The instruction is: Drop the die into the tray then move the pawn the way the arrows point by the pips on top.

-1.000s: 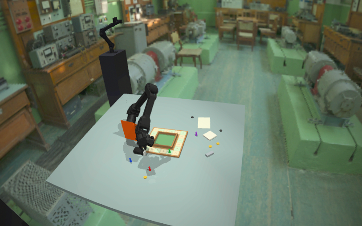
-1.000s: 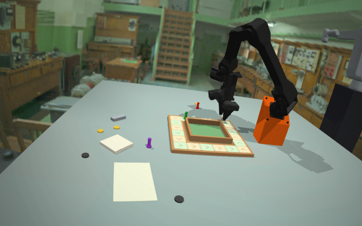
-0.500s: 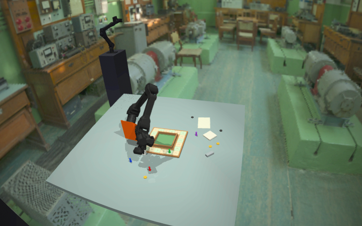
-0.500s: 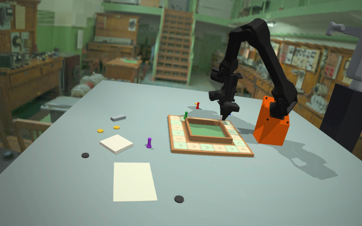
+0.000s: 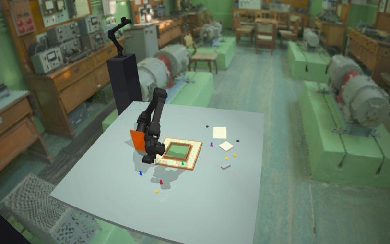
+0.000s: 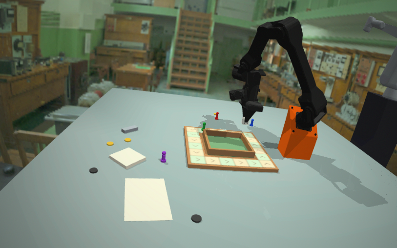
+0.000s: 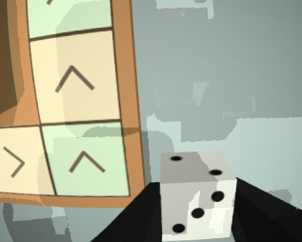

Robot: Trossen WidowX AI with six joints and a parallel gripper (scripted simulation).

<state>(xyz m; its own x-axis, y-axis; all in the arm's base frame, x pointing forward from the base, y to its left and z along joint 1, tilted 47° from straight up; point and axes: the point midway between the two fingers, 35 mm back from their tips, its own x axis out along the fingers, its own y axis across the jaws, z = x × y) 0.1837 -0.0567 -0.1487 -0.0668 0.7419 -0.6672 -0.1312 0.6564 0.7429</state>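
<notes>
Right now my gripper tip is 170 mm short of the green pawn, 80 mm to the right of it and 20 mm above it. From my gripper tip the other things lie so: blue pawn 50 mm behind, 100 mm to the right, 40 mm below; red pawn 110 mm ahead, 110 mm to the right, 40 mm below; white die right at my gripper tip.
</notes>
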